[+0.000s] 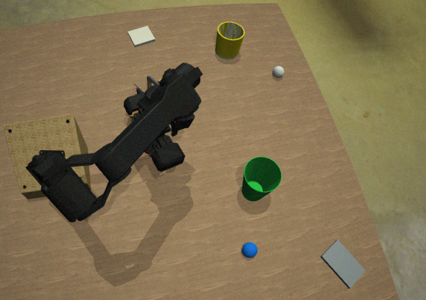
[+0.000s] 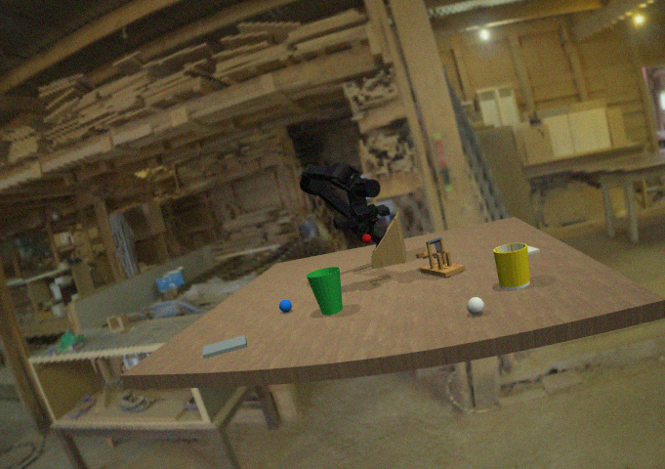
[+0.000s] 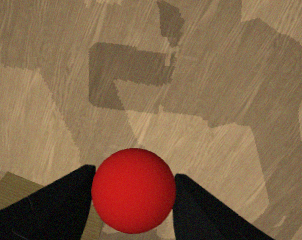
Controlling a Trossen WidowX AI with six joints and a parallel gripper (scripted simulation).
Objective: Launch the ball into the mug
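My gripper tip is now 10 mm past the wooden catapult, 220 mm to the right of it and 90 mm above it. Also, from my gripper tip: green cup: 270 mm ahead, 70 mm to the right, 110 mm below; then red ball: 10 mm above; then blue ball: 240 mm ahead, 240 mm to the right, 120 mm below.
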